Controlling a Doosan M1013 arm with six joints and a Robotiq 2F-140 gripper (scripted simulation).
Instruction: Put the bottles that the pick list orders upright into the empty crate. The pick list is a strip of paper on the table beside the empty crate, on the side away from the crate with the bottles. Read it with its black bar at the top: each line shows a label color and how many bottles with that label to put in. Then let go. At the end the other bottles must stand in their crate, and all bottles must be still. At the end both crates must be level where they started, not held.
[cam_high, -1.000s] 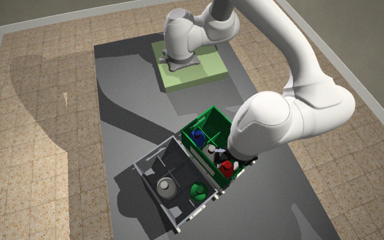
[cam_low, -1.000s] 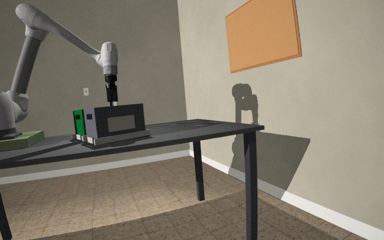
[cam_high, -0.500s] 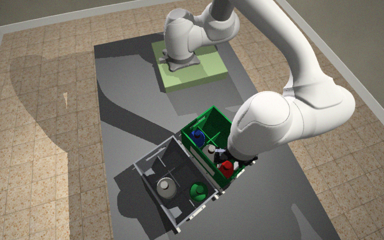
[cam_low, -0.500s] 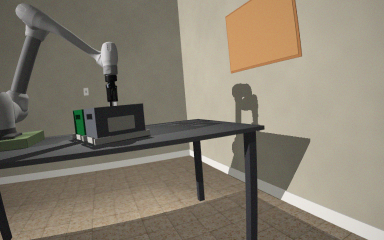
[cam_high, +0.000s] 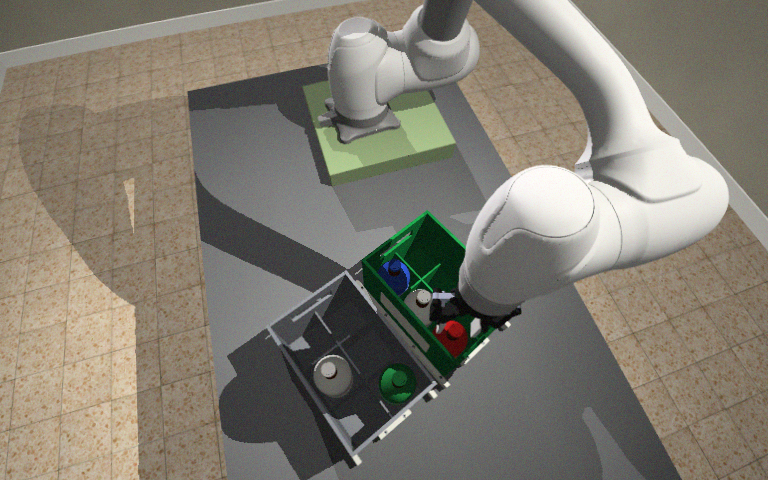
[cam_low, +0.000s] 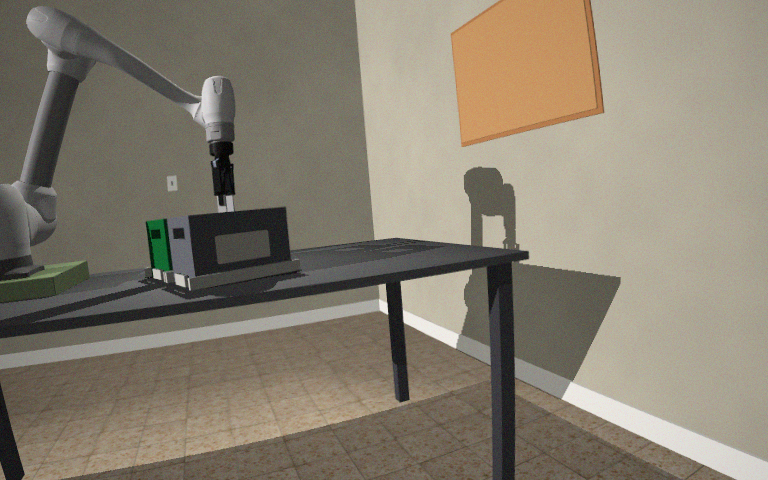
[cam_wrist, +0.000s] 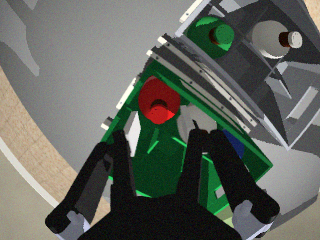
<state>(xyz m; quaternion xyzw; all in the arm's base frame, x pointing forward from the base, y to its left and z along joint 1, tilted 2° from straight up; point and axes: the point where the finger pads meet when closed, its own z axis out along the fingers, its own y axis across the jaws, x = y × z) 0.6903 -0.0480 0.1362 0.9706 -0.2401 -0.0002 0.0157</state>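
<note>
Now: hand 11 cm above the red bottle. Also, from my hand: blue bottle: 16 cm behind, 6 cm to the right, 11 cm below; then green bottle: 5 cm ahead, 13 cm to the right, 11 cm below; then green crate: 10 cm behind, 1 cm to the left, 11 cm below.
</note>
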